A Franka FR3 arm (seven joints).
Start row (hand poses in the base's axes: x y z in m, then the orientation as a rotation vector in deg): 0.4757 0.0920 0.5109 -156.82 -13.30 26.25
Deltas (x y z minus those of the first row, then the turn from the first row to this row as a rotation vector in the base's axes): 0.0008 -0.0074 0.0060 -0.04 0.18 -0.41; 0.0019 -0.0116 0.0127 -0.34 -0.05 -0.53; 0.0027 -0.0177 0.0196 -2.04 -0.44 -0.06; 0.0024 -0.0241 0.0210 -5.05 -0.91 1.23; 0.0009 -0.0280 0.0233 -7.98 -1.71 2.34; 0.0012 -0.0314 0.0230 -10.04 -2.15 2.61; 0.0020 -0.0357 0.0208 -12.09 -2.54 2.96; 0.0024 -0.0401 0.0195 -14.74 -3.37 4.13
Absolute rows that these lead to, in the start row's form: 0.4765 0.0846 0.5169 -156.80 -12.68 26.39; 0.4776 0.0804 0.5236 -157.16 -12.52 26.12; 0.4784 0.0743 0.5305 -158.94 -12.98 26.12; 0.4781 0.0679 0.5319 -162.01 -14.40 26.53; 0.4766 0.0640 0.5342 -165.10 -15.69 26.41; 0.4769 0.0606 0.5339 -167.23 -15.85 26.34; 0.4777 0.0563 0.5317 -169.35 -16.11 26.35; 0.4781 0.0519 0.5304 -172.16 -17.60 26.09
